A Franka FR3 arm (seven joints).
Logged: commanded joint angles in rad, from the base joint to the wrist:
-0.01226, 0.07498, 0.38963, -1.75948, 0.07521, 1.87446, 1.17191
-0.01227, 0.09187, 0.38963, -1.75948, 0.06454, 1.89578, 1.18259
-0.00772, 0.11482, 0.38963, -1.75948, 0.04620, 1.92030, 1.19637
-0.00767, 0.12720, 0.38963, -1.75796, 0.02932, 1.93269, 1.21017
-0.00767, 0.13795, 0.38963, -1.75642, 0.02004, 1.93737, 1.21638
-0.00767, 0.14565, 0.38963, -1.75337, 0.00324, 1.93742, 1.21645
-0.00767, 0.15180, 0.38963, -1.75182, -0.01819, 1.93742, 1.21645
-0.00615, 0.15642, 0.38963, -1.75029, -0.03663, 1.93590, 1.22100
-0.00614, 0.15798, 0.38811, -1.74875, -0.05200, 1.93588, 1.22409
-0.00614, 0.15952, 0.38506, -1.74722, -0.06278, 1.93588, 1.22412
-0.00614, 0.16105, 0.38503, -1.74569, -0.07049, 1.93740, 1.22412
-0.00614, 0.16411, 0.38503, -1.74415, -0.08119, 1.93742, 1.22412
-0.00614, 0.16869, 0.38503, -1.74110, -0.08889, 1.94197, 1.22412
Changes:
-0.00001, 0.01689, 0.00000, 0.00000, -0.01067, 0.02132, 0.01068
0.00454, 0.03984, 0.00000, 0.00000, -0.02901, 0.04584, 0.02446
0.00459, 0.05222, 0.00000, 0.00152, -0.04589, 0.05823, 0.03826
0.00459, 0.06297, 0.00000, 0.00306, -0.05517, 0.06291, 0.04447
0.00459, 0.07067, 0.00000, 0.00611, -0.07197, 0.06296, 0.04454
0.00459, 0.07682, 0.00000, 0.00766, -0.09340, 0.06296, 0.04454
0.00611, 0.08144, 0.00000, 0.00919, -0.11184, 0.06144, 0.04909
0.00612, 0.08300, -0.00152, 0.01073, -0.12721, 0.06142, 0.05218
0.00612, 0.08454, -0.00457, 0.01226, -0.13799, 0.06142, 0.05221
0.00612, 0.08607, -0.00460, 0.01379, -0.14570, 0.06294, 0.05221
0.00612, 0.08913, -0.00460, 0.01533, -0.15640, 0.06296, 0.05221
0.00612, 0.09371, -0.00460, 0.01838, -0.16410, 0.06751, 0.05221

